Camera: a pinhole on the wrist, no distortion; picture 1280 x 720 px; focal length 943.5 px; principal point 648.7 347.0 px. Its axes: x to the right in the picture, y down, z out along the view. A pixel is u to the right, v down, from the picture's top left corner.
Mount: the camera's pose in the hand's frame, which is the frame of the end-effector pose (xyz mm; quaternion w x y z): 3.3 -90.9 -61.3 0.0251 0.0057 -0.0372 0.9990
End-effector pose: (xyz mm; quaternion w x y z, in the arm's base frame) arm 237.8 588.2 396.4 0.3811 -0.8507 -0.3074 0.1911
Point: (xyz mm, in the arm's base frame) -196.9 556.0 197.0
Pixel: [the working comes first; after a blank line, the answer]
In the camera's frame: 337.4 -110.1 402.8

outside the picture
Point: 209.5 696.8 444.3
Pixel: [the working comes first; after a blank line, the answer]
In the camera's frame: -43.3 3.0 105.4

261.2 373.8
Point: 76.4 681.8 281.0
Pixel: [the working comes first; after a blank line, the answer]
In the camera's frame: 56.4 -87.2 268.3

846.9 40.3
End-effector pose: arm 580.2 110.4 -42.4 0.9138 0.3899 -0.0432 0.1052
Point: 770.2 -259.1 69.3
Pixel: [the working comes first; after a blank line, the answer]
In the camera's frame: -141.7 84.7 415.2

326.7 539.6
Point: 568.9 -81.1 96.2
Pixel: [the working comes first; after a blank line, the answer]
In the camera's frame: 29.3 -82.4 289.7

744.2 78.6
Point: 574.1 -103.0 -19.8
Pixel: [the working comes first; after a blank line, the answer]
In the camera's frame: 40.7 20.4 232.6

813.7 429.6
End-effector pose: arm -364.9 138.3 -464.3 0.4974 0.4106 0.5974 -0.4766
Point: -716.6 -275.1 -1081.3
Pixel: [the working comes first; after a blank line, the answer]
In the camera's frame: -662.3 169.6 448.2

outside the picture
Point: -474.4 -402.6 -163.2
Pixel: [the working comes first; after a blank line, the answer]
In the camera's frame: 288.8 149.1 561.5

1133.9 597.5
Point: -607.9 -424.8 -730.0
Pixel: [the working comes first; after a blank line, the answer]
In the camera's frame: -293.0 160.0 593.6

183.0 601.3
